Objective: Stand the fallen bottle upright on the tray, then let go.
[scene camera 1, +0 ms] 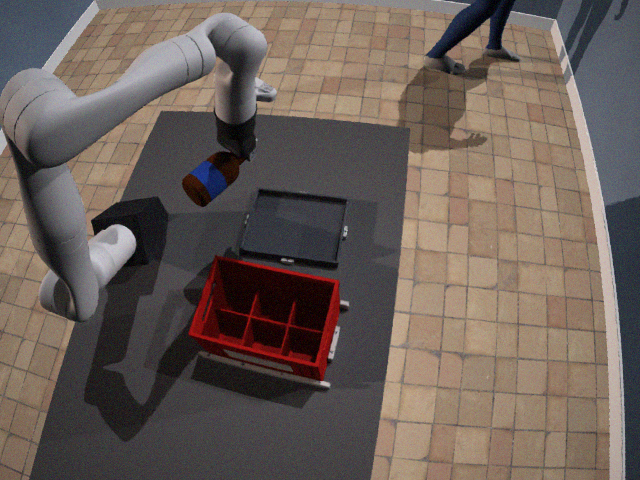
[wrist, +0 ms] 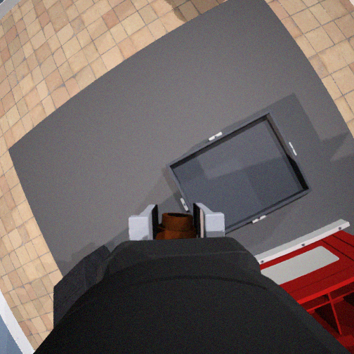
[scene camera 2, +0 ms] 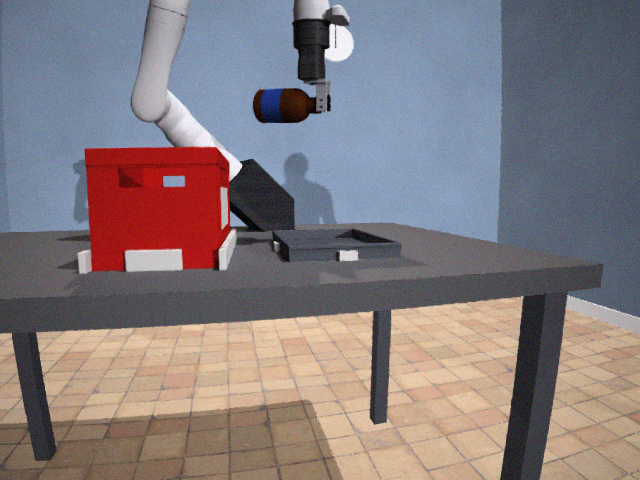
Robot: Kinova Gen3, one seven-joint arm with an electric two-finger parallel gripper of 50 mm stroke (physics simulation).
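Pixels of known places: gripper, fingertip midpoint: (scene camera 1: 244, 153) (scene camera 2: 323, 111); arm's base, link origin: (scene camera 1: 119, 242) (scene camera 2: 231, 176).
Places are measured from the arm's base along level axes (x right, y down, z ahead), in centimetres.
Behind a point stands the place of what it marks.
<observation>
The brown bottle with a blue label (scene camera 1: 209, 179) @(x -4.2, y -17.6, z 27.8 cm) (scene camera 2: 281, 105) @(x -5.6, y -13.7, z 30.8 cm) (wrist: 176, 232) hangs in the air, lying about level, with its neck at the fingers. My gripper (scene camera 1: 247, 156) @(x -14.3, y -12.7, z 33.1 cm) (scene camera 2: 323, 103) @(x -14.3, y -12.7, z 33.1 cm) (wrist: 175, 215) points down and is shut on the bottle's neck. In the wrist view the bottle's mouth shows between the fingers, and its body is hidden. The dark tray (scene camera 1: 294, 227) @(x -11.3, y 15.0, z 41.3 cm) (scene camera 2: 310, 254) @(x -3.3, y 14.4, z 53.0 cm) (wrist: 240, 175) lies flat on the table with nothing in it. The bottle is well above the tray's height and off to its arm-base side in scene camera 1.
A tall red crate with compartments (scene camera 1: 310, 367) @(x 28.8, y -0.6, z 47.0 cm) (scene camera 2: 155, 217) @(x 19.7, y 7.9, z 50.7 cm) (wrist: 325, 280) stands beside the tray, with white strips (scene camera 1: 263, 369) (scene camera 2: 227, 250) (wrist: 305, 244) around its foot. A black block (scene camera 1: 147, 222) @(x -6.4, y 1.8, z 5.9 cm) (scene camera 2: 263, 201) @(x -7.9, y 7.1, z 5.7 cm) (wrist: 75, 290) stands at the arm's base. A person's legs (scene camera 1: 465, 23) show beyond the table.
</observation>
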